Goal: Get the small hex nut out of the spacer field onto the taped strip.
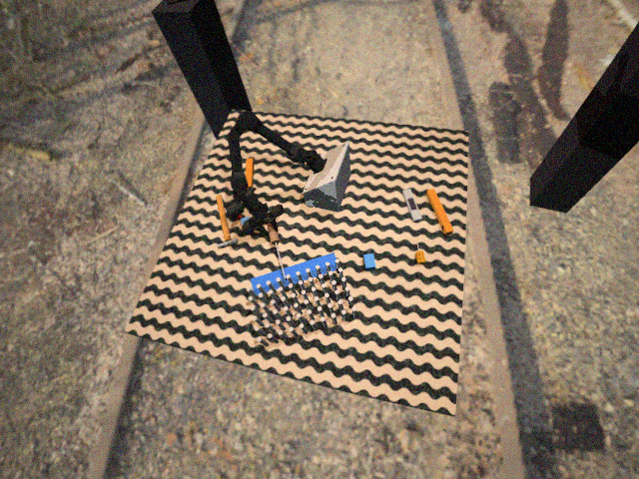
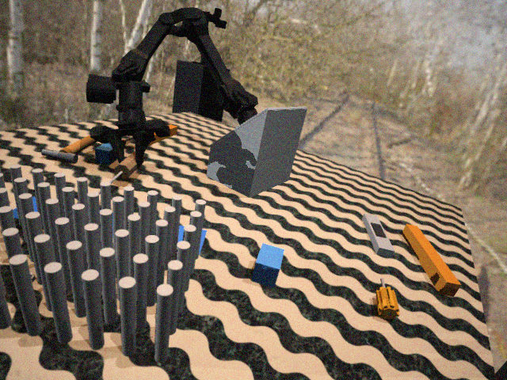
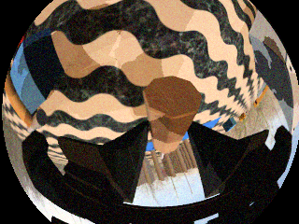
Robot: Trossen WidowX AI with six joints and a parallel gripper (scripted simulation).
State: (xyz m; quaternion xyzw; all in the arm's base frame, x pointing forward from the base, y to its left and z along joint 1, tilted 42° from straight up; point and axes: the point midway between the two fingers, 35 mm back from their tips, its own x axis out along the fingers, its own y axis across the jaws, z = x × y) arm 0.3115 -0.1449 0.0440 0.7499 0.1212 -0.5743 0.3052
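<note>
The blue taped strip is 140 mm ahead of my gripper tip, 140 mm to the left of it and 40 mm below it. Also, from my gripper tip: red-handled tool 140 mm behind, 250 mm to the right, 40 mm below; small orange screwdriver 70 mm behind, 610 mm to the left, 30 mm below; hook tool 90 mm ahead, 60 mm to the left, 10 mm below.
</note>
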